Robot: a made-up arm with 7 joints.
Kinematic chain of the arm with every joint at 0, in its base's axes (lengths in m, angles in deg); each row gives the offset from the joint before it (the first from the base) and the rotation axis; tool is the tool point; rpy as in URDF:
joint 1: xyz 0 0 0.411 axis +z
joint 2: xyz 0 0 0 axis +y
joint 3: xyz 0 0 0.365 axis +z
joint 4: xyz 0.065 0 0 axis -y
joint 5: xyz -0.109 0 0.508 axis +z
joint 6: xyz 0 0 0 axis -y
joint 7: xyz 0.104 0 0 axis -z
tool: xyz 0 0 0 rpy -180 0 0
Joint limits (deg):
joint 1: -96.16..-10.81
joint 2: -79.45..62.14
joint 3: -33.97..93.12
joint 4: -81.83..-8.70
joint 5: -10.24..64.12
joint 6: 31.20..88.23
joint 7: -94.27..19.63
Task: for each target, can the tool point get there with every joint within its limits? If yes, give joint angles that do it. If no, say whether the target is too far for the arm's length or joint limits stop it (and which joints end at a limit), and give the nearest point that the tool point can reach.
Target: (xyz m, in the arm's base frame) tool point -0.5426 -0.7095 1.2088
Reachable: no: too far | nearest point -0.3483 -0.5923 1.0652 | short by 0.269 m
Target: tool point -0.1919 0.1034 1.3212
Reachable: yes | joints -57.82 -46.11 -11.67 -58.52 4.96 83.85 -0.10
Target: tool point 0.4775 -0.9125 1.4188
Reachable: no: too far | nearest point 0.3288 -0.6283 1.1049 | short by 0.449 m
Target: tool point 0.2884 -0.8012 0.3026
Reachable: yes | joints -75.08 51.42 1.92 -74.68 58.21 54.13 -67.37
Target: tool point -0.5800 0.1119 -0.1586
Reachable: no: joint limits stop it (at a limit: joint 1, joint 2, joint 3, joint 4, joint 5, joint 6) | nearest point -0.8999 0.2494 0.4986 | short by 0.744 m
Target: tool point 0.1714 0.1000 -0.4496
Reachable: no: joint limits stop it (at a limit: joint 1, joint 2, joint 4, joint 6) | nearest point 0.7019 -0.0364 0.0881 | short by 0.768 m
